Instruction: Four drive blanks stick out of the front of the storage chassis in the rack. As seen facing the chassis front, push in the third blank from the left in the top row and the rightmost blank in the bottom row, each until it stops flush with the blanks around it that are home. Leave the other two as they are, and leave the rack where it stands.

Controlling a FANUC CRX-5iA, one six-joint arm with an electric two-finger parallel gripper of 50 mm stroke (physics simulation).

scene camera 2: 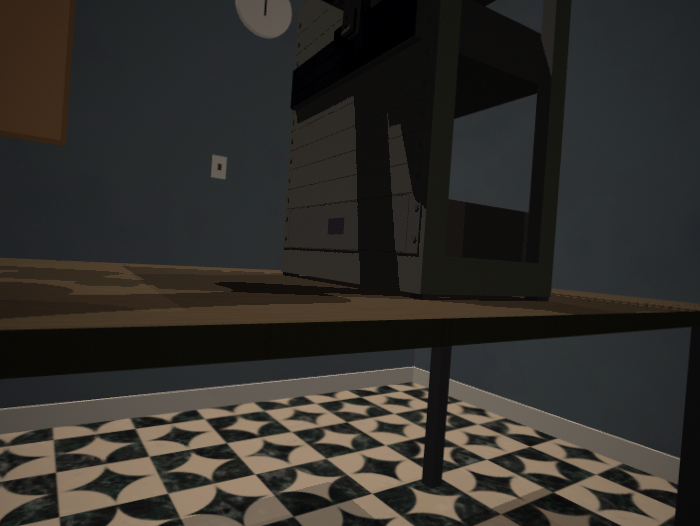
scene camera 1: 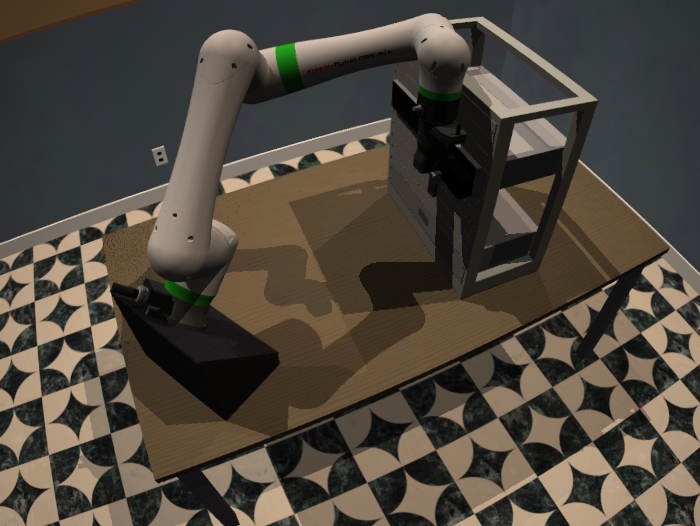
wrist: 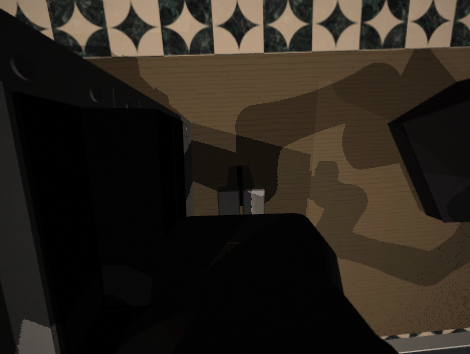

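Seen in the pictures: gripper, fingertip midpoint: [scene camera 2: 349,35] [scene camera 1: 432,194] [wrist: 239,178]; arm's base, link origin: [scene camera 1: 178,316].
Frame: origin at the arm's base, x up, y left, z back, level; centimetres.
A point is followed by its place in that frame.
The storage chassis [scene camera 1: 462,174] {x 23.7, y 4.8, z -71.6 cm} [scene camera 2: 316,84] {x 19.9, y 33.7, z -69.9 cm} [wrist: 125,165] {x 23.7, y 5.3, z -71.6 cm} is a wide black unit in the grey rack [scene camera 1: 483,226] {x 9.7, y -0.1, z -77.5 cm} [scene camera 2: 439,169] {x -1.1, y -0.1, z -77.6 cm}. Its front is very dark and partly hidden by the wrist and gripper in the scene view from above. The single blanks, their rows and how far each sticks out cannot be made out. My gripper [scene camera 1: 433,183] {x 17.4, y 6.4, z -65.2 cm} [scene camera 2: 348,25] {x 17.4, y 6.4, z -65.2 cm} [wrist: 239,178] {x 17.4, y 6.4, z -65.2 cm} is shut and empty, pointing down in front of the chassis. In the wrist view a strip of table shows between the fingertips and the chassis front. Contact with a blank cannot be made out.
The rack stands upright on the wooden table [scene camera 1: 254,197] {x -19.6, y 60.0, z -24.9 cm} [scene camera 2: 362,312] {x -19.6, y -14.5, z -59.9 cm} [wrist: 300,70] {x -19.6, y -17.0, z -49.1 cm}, with pale panels [scene camera 2: 325,169] {x 2.5, y 30.4, z -71.8 cm} below the chassis. The arm's dark wedge-shaped base [scene camera 1: 237,350] {x -3.4, y -10.9, z -12.7 cm} [wrist: 440,150] {x -11.2, y -1.0, z -13.7 cm} stands at the opposite end. A dark wall is behind.
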